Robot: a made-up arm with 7 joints. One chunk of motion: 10 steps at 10 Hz.
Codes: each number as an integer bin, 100 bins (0 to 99) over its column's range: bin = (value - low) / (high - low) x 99, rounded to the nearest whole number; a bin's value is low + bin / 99 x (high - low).
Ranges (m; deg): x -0.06..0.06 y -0.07..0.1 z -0.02..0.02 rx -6..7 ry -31..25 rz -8..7
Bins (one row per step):
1: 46 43 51 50 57 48
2: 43 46 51 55 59 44
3: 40 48 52 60 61 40
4: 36 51 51 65 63 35
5: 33 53 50 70 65 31
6: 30 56 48 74 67 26
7: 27 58 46 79 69 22
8: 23 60 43 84 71 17
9: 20 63 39 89 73 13
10: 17 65 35 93 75 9
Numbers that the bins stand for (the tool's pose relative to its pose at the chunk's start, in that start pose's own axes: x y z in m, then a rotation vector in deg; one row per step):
1: -0.0042 0.0038 0.0006 0.57 1.24 -0.73
2: -0.0079 0.0090 0.0006 1.22 2.37 -1.33
3: -0.0115 0.0124 0.0010 1.88 3.51 -1.94
4: -0.0164 0.0176 0.0006 2.54 4.64 -2.70
5: -0.0200 0.0210 0.0002 3.19 5.77 -3.30
6: -0.0236 0.0262 -0.0006 3.72 6.90 -4.06
7: -0.0273 0.0296 -0.0014 4.37 8.03 -4.67
8: -0.0321 0.0330 -0.0026 5.03 9.16 -5.42
9: -0.0358 0.0382 -0.0042 5.69 10.29 -6.03
10: -0.0394 0.0416 -0.0059 6.21 11.42 -6.64

